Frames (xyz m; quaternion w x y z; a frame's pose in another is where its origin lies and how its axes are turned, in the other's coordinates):
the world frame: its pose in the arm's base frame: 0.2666 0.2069 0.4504 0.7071 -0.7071 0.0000 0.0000
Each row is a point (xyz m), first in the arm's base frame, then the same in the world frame.
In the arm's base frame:
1: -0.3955 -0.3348 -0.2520
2: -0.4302 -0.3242 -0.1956
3: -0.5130 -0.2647 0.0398
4: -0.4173 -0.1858 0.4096
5: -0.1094 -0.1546 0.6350
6: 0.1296 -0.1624 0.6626
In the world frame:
1: -0.6621 0.7024 -0.5417
2: -0.6968 0.6460 -0.5311
3: -0.7796 0.4106 -0.4716
4: -0.6839 0.0408 -0.3927
5: -0.3760 -0.1846 -0.3615
6: -0.1370 -0.2122 -0.3693

